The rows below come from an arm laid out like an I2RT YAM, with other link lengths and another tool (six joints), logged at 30 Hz.
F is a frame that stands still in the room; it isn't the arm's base.
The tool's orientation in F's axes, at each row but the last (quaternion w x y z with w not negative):
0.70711, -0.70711, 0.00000, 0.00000
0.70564, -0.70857, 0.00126, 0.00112
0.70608, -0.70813, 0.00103, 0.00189
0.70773, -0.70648, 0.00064, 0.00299
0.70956, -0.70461, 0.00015, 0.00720
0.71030, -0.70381, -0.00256, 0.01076
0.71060, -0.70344, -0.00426, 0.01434
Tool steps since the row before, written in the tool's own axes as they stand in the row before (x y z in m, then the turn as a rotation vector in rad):
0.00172, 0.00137, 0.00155, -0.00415, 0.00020, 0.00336
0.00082, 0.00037, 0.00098, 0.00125, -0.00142, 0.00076
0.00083, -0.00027, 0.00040, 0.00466, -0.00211, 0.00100
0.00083, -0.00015, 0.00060, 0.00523, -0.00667, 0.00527
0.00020, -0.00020, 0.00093, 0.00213, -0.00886, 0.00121
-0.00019, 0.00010, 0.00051, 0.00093, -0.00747, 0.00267
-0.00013, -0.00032, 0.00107, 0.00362, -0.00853, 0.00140
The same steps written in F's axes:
0.00172, 0.00155, -0.00137, -0.00415, 0.00336, -0.00020
0.00082, 0.00098, -0.00038, 0.00125, 0.00077, 0.00141
0.00083, 0.00040, 0.00027, 0.00467, 0.00101, 0.00209
0.00083, 0.00060, 0.00015, 0.00525, 0.00528, 0.00665
0.00019, 0.00093, 0.00020, 0.00221, 0.00117, 0.00885
-0.00020, 0.00051, -0.00009, 0.00097, 0.00262, 0.00748
-0.00015, 0.00106, 0.00033, 0.00370, 0.00141, 0.00849

